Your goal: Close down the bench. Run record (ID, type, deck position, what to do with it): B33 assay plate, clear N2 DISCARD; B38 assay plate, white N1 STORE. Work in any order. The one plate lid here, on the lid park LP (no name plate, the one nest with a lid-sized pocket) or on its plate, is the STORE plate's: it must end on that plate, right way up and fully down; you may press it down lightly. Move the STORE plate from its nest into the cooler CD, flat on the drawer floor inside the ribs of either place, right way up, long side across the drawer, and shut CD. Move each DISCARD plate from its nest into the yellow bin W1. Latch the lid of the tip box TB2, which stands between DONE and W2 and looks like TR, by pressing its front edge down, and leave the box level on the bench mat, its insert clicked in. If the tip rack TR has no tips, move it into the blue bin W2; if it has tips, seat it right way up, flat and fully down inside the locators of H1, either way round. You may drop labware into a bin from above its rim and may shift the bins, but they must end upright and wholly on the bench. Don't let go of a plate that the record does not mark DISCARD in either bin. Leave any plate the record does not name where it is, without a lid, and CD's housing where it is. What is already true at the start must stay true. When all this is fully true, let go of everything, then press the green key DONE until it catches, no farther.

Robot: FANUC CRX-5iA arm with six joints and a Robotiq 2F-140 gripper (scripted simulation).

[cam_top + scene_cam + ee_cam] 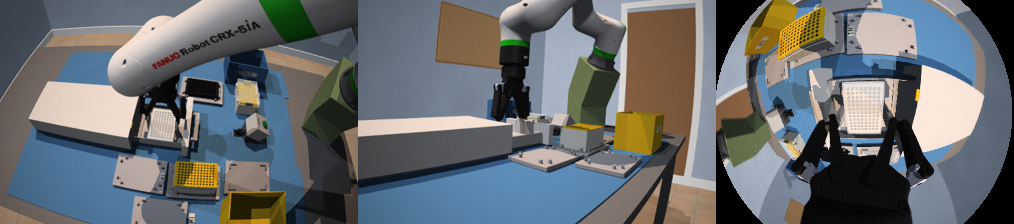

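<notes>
The cooler drawer lies 4 cm ahead of my hand and 2 cm below it. The rest, counted from my hand: cooler CD: 17 cm ahead, 2 cm to the right, 1 cm below; clear plate: 20 cm to the right, 3 cm ahead, 2 cm below; tip rack TR: 20 cm to the left, 11 cm behind, 1 cm above.
</notes>
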